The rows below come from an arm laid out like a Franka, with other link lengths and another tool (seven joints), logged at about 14 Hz.
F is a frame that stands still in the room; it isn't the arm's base.
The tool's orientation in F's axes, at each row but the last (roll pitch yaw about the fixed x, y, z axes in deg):
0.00 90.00 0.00
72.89 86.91 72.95
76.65 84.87 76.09
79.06 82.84 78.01
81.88 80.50 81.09
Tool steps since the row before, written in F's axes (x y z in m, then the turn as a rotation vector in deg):
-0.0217 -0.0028 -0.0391 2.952 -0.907 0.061
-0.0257 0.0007 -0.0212 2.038 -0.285 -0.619
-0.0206 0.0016 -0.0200 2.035 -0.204 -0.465
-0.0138 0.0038 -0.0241 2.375 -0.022 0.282
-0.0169 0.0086 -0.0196 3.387 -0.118 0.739
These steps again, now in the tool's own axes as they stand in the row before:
0.0391 -0.0028 -0.0217 -0.061 -0.907 2.952
0.0208 -0.0004 -0.0260 0.636 -0.319 2.028
0.0196 -0.0003 -0.0210 0.489 -0.226 2.027
0.0240 0.0006 -0.0144 -0.221 0.052 2.381
0.0203 0.0051 -0.0175 -0.662 0.044 3.405

